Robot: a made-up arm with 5 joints.
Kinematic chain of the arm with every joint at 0, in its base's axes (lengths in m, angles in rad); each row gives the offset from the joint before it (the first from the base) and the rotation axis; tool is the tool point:
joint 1: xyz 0 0 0.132 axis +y
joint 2: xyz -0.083 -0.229 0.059 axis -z
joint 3: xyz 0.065 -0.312 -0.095 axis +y
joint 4: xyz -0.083 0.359 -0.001 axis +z
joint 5: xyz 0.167 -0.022 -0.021 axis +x
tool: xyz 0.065 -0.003 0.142
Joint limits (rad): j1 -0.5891..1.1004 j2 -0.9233..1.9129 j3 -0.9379..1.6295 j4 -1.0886..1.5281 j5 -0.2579..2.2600
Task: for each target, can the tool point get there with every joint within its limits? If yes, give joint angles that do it. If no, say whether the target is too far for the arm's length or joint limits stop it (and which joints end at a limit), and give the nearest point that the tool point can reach.
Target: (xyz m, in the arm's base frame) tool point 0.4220 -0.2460 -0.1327
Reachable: no: joint limits stop it (at a limit: joint 4, joint 5) | nearest point 0.2234 -0.2393 -0.0081 | short by 0.235 m
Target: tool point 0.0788 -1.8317 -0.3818
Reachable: no: too far | nearest point -0.0009 -0.5171 0.0179 | short by 1.376 m
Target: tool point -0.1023 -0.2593 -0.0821
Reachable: yes | joints 0.9503 1.0124 1.0322 0.9918 1.6196
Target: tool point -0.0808 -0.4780 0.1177
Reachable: yes | joints -0.2014 0.6684 1.2832 -0.8777 0.5534
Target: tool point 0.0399 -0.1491 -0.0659
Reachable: yes | joints 0.9144 0.1867 0.3528 0.8932 1.3062
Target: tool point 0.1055 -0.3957 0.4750
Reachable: no: joint limits stop it (at a limit: joint 1, joint 2, joint 3) | nearest point 0.0229 -0.3558 0.3520 | short by 0.153 m
